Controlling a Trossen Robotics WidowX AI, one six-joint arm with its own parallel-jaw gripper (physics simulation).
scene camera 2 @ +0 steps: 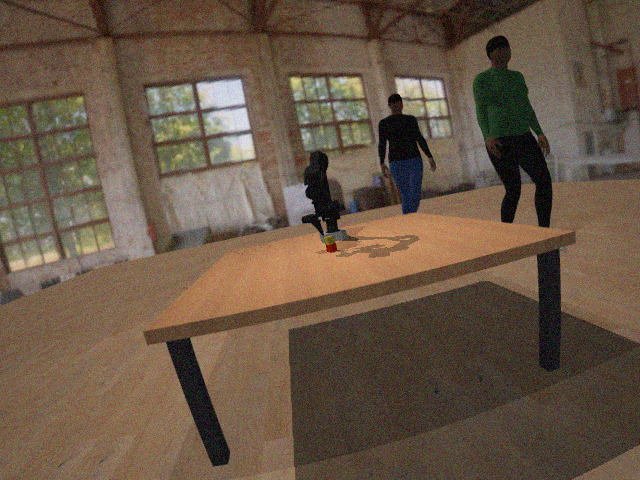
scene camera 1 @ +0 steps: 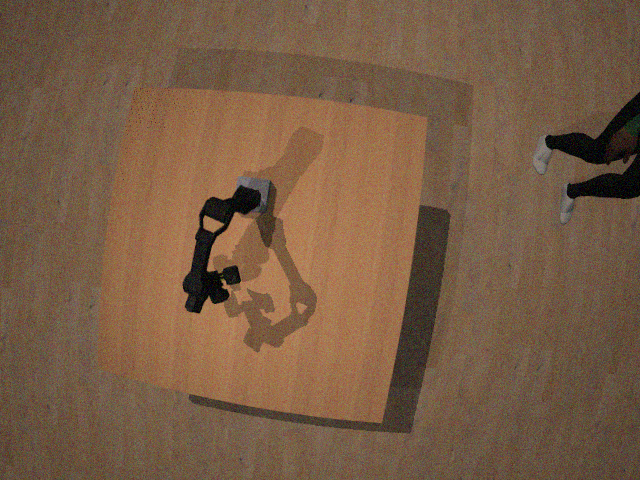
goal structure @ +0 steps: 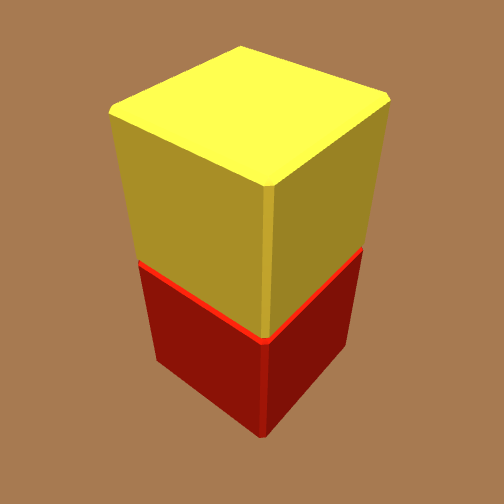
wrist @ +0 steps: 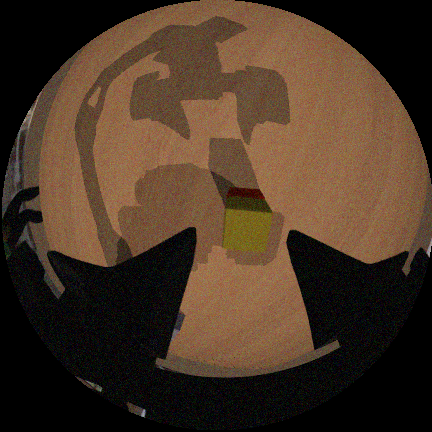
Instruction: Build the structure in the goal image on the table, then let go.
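Where they show: gripper, fingertip midpoint: (scene camera 2: 329, 233) (scene camera 1: 222, 277) (wrist: 243, 235); arm's base, origin of the base link: (scene camera 2: 333, 231) (scene camera 1: 251, 198).
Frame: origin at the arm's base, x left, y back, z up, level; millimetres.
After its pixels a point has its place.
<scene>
A yellow block (scene camera 2: 329, 239) @[x -125, y -303, z 12 mm] (wrist: 247, 230) @[x -120, y -286, z 23 mm] sits on top of a red block (scene camera 2: 331, 248) @[x -124, y -305, z -26 mm] (wrist: 246, 193) @[x -116, y -303, z -15 mm], and the two form a small upright stack on the table (scene camera 1: 336, 310) @[x 301, y -446, z -43 mm] (scene camera 2: 268, 279) @[x -426, y -488, z -43 mm] (wrist: 340, 150) @[x -221, y -385, z -43 mm]. My gripper (scene camera 2: 328, 231) @[x -116, y -289, z 37 mm] (wrist: 243, 235) @[x -116, y -289, z 37 mm] is open above the stack, with nothing between its fingers. In the wrist view the yellow top lies between and beyond the two dark fingertips, nearer the right one. The red block is mostly hidden under the yellow one there. In the overhead view the gripper (scene camera 1: 225, 284) @[x -116, y -289, z 37 mm] largely hides the stack.
The arm's grey base plate (scene camera 1: 264, 196) @[x 52, y 6, z -1 mm] stands on the table behind the stack. Shadows of the arm fall across the table top. A person in a green top (scene camera 2: 504, 103) and a person in a black top (scene camera 2: 403, 134) stand beyond the table.
</scene>
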